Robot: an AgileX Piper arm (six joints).
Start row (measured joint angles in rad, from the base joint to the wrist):
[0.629, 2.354, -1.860, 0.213, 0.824, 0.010]
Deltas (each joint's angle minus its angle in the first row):
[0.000, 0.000, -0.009, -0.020, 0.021, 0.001]
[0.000, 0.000, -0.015, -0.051, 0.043, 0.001]
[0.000, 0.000, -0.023, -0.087, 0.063, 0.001]
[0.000, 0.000, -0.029, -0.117, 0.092, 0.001]
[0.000, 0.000, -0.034, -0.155, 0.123, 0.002]
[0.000, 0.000, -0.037, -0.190, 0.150, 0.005]
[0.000, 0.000, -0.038, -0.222, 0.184, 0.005]
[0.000, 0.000, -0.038, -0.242, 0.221, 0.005]
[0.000, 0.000, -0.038, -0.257, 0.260, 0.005]
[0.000, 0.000, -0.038, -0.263, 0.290, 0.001]
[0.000, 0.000, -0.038, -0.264, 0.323, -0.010]
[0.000, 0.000, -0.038, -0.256, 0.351, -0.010]
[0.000, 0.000, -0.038, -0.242, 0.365, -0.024]
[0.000, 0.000, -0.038, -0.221, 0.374, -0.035]
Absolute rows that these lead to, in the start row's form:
[0.629, 2.354, -1.869, 0.193, 0.845, 0.011]
[0.629, 2.354, -1.875, 0.162, 0.867, 0.011]
[0.629, 2.354, -1.883, 0.126, 0.887, 0.011]
[0.629, 2.354, -1.889, 0.096, 0.916, 0.011]
[0.629, 2.354, -1.894, 0.058, 0.947, 0.012]
[0.629, 2.354, -1.897, 0.023, 0.974, 0.015]
[0.629, 2.354, -1.898, -0.009, 1.008, 0.015]
[0.629, 2.354, -1.898, -0.029, 1.045, 0.015]
[0.629, 2.354, -1.898, -0.044, 1.084, 0.015]
[0.629, 2.354, -1.898, -0.050, 1.114, 0.011]
[0.629, 2.354, -1.898, -0.051, 1.147, 0.000]
[0.629, 2.354, -1.898, -0.043, 1.175, 0.000]
[0.629, 2.354, -1.898, -0.029, 1.189, -0.014]
[0.629, 2.354, -1.898, -0.008, 1.198, -0.025]

